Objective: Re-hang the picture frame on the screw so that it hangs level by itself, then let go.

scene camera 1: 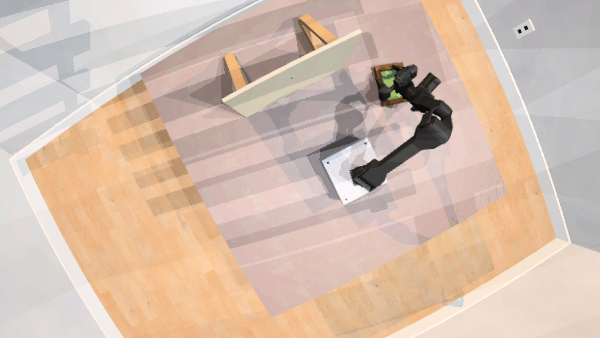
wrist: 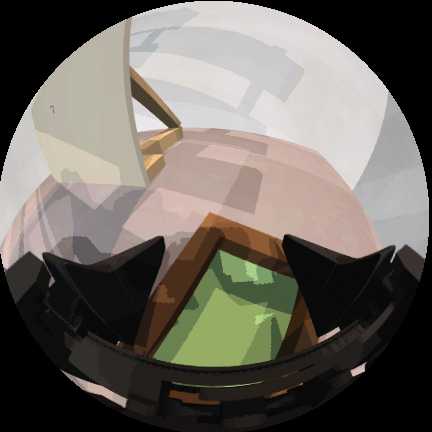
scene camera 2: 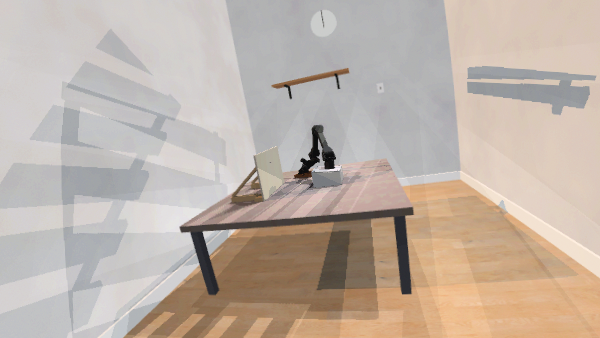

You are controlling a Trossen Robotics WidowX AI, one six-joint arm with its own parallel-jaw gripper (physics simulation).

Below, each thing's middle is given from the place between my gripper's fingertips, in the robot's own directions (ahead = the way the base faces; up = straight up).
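Scene:
The wooden stand (scene camera 1: 315,42) is 180 mm ahead of my hand, 410 mm to the left of it and 80 mm above it. As for the cream wall board (scene camera 1: 279,84), my hand is 40 mm short of it, and I have that hand 120 mm below the board and 380 mm to the right of it.

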